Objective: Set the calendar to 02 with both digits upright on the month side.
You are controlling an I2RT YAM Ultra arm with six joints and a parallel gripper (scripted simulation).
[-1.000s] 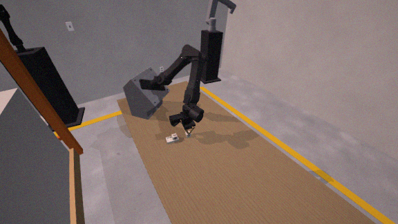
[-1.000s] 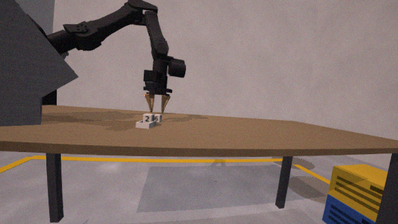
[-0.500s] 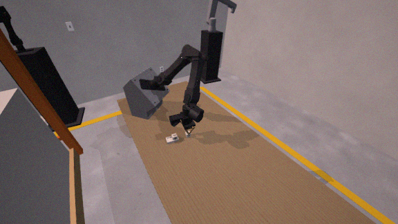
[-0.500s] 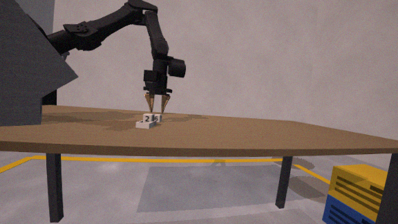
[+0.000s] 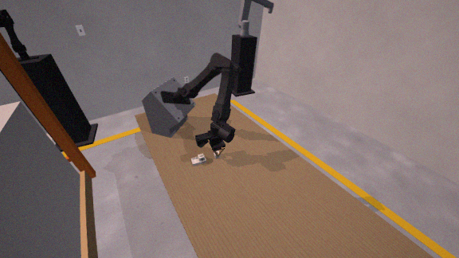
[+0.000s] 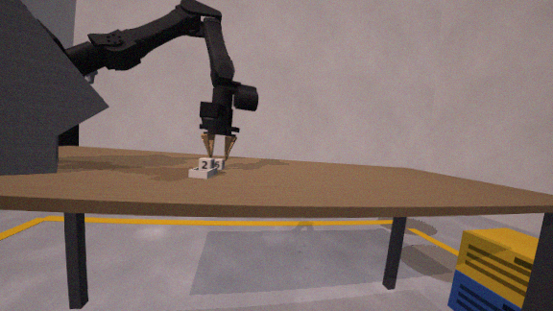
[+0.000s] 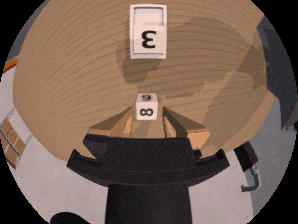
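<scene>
The small white tray is 10 mm behind my hand, 110 mm to the right of it and 30 mm below it.
</scene>
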